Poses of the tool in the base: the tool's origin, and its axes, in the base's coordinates. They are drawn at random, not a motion.
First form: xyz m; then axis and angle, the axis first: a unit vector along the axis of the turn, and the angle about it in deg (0 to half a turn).
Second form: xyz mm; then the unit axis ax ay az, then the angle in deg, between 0 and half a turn. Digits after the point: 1 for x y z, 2 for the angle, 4 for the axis.
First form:
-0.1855 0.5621 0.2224 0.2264 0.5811 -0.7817 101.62
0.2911 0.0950 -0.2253 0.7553 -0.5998 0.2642 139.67
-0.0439 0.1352 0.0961 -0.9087 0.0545 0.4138 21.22
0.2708 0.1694 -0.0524 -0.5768 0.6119 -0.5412 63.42
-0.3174 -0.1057 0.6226 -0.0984 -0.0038 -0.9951 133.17
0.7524 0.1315 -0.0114 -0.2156 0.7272 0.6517 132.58
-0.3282 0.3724 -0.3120 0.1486 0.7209 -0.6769 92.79
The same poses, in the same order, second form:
-185.5 562.1 222.4 0.2264 0.5811 -0.7817 101.62
291.1 95.0 -225.3 0.7553 -0.5998 0.2642 139.67
-43.9 135.2 96.1 -0.9087 0.0545 0.4138 21.22
270.8 169.4 -52.4 -0.5768 0.6119 -0.5412 63.42
-317.4 -105.7 622.6 -0.0984 -0.0038 -0.9951 133.17
752.4 131.5 -11.4 -0.2156 0.7272 0.6517 132.58
-328.2 372.4 -312.0 0.1486 0.7209 -0.6769 92.79

